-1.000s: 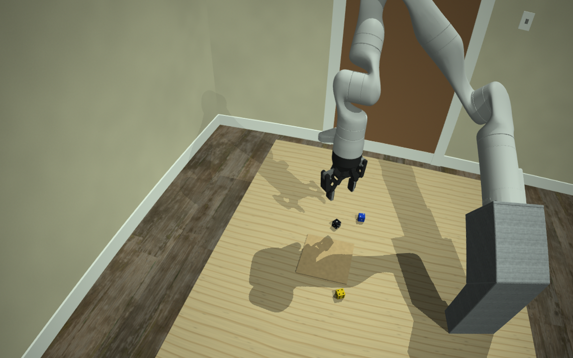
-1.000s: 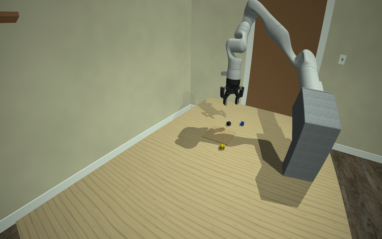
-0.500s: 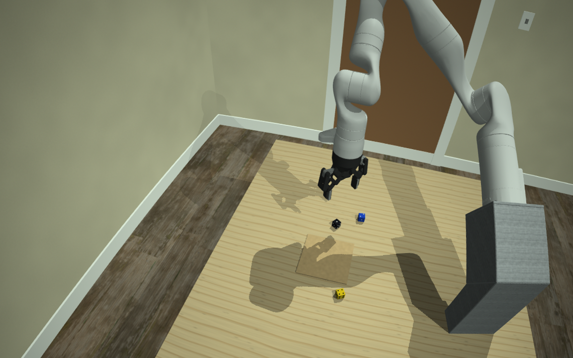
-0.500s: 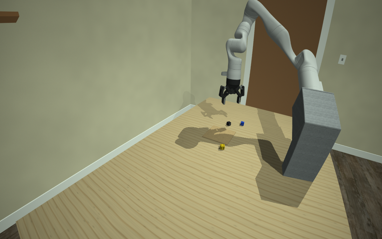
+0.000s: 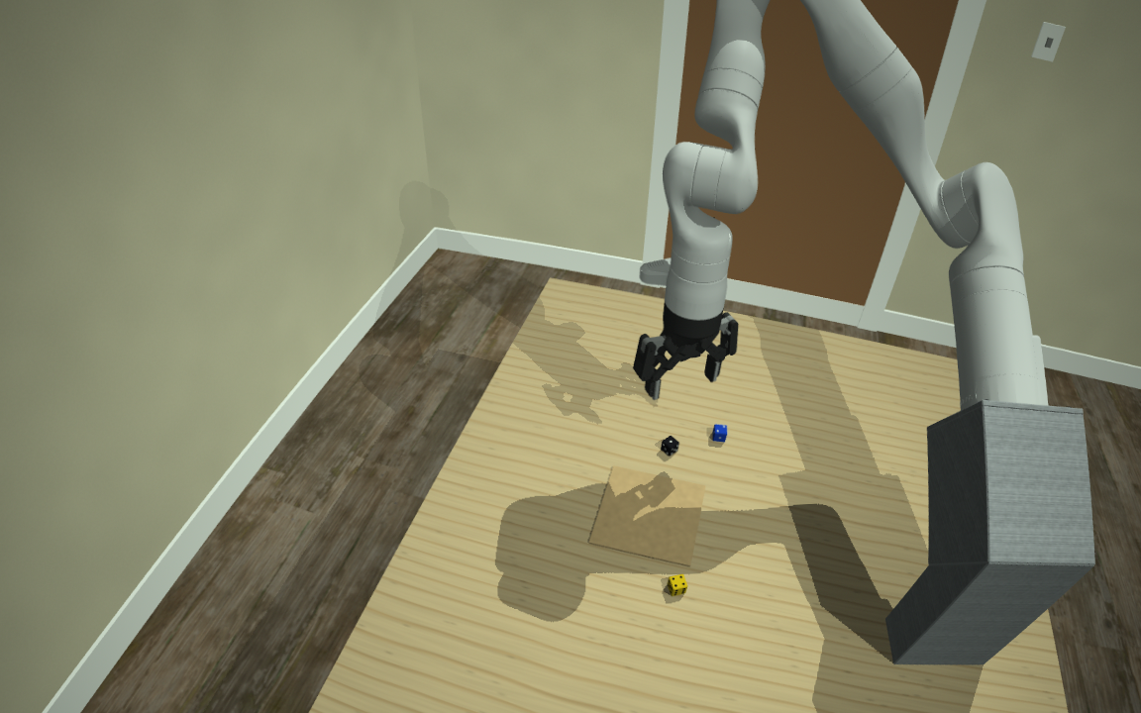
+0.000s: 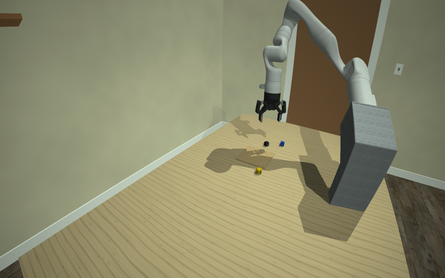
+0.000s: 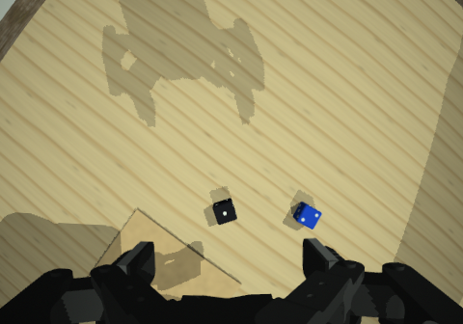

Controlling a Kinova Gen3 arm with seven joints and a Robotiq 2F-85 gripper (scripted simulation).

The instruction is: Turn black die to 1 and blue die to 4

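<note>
Right now the black die is 13 cm below my hand. From my hand the other things lie so: yellow die 2 cm behind, 24 cm to the left, 13 cm below; then tan mat 2 cm ahead, 13 cm to the left, 14 cm below; then blue die 8 cm behind, 4 cm to the right, 13 cm below.
</note>
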